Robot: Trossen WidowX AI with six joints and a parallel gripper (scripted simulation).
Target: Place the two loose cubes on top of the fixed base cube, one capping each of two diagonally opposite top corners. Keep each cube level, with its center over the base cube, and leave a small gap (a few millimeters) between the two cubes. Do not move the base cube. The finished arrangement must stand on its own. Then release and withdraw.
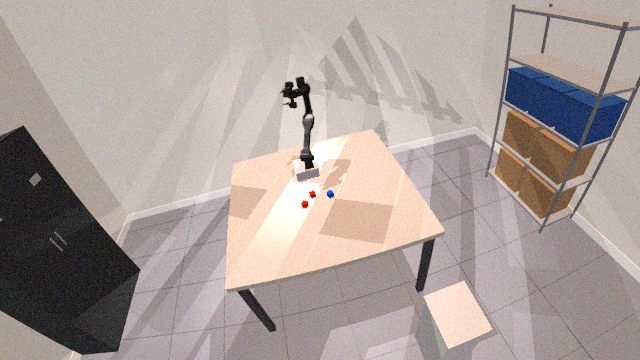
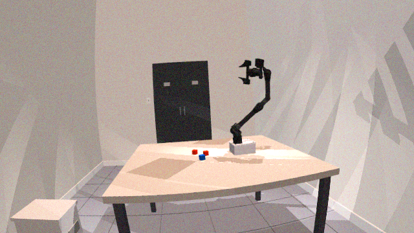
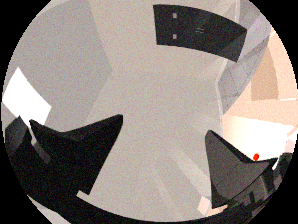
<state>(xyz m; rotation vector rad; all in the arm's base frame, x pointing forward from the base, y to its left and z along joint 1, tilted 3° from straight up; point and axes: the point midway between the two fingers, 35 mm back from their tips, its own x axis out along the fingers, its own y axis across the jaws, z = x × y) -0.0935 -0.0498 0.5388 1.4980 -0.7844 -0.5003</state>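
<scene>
The blue base cube lies 610 mm below my gripper tip, 320 mm ahead of it and 200 mm to the left of it.
</scene>
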